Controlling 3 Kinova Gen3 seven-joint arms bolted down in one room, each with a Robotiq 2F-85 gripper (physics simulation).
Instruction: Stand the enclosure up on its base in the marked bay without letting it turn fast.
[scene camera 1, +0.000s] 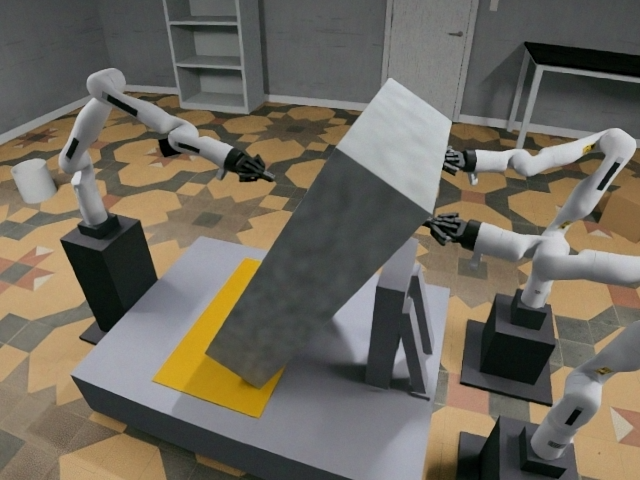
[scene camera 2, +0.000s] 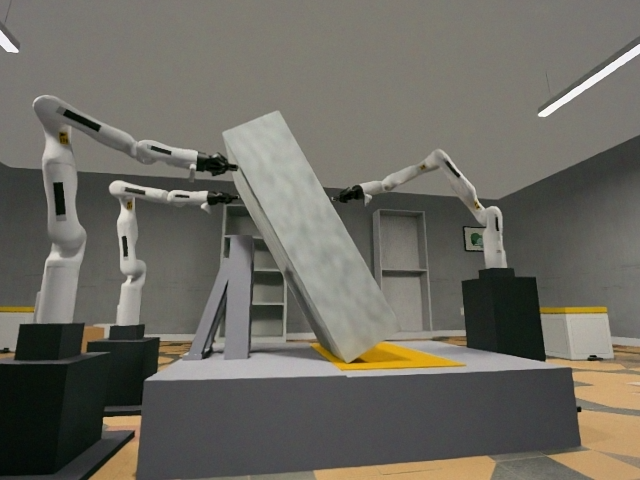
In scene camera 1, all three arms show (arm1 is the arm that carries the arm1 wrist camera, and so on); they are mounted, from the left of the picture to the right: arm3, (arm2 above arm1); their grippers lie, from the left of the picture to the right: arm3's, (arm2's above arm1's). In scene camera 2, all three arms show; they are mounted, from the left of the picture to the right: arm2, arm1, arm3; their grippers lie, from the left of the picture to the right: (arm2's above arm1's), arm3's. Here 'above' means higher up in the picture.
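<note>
The enclosure (scene camera 1: 320, 242) (scene camera 2: 310, 227) is a tall grey box, steeply tilted on a lower edge over the yellow marked bay (scene camera 1: 187, 365) (scene camera 2: 426, 359). Its raised top leans toward arm1 and arm2. Arm1's gripper (scene camera 1: 428, 222) (scene camera 2: 238, 198) is shut, its tips at the leaning side near the top. Arm2's gripper (scene camera 1: 446, 161) (scene camera 2: 235, 167) is shut, its tips at the same side; the exact contact is partly hidden. Arm3's gripper (scene camera 1: 270, 177) (scene camera 2: 334, 198) is shut and empty on the opposite side, apart from the enclosure in scene camera 1.
A low grey platform (scene camera 1: 129, 353) (scene camera 2: 356, 423) carries the bay and a braced upright stand (scene camera 1: 383, 325) (scene camera 2: 238, 304) under the enclosure's leaning side. Dark pedestals (scene camera 1: 105, 273) (scene camera 2: 504, 315) surround the platform. A shelf unit (scene camera 1: 253, 56) and a dark-topped table (scene camera 1: 584, 59) stand farther back.
</note>
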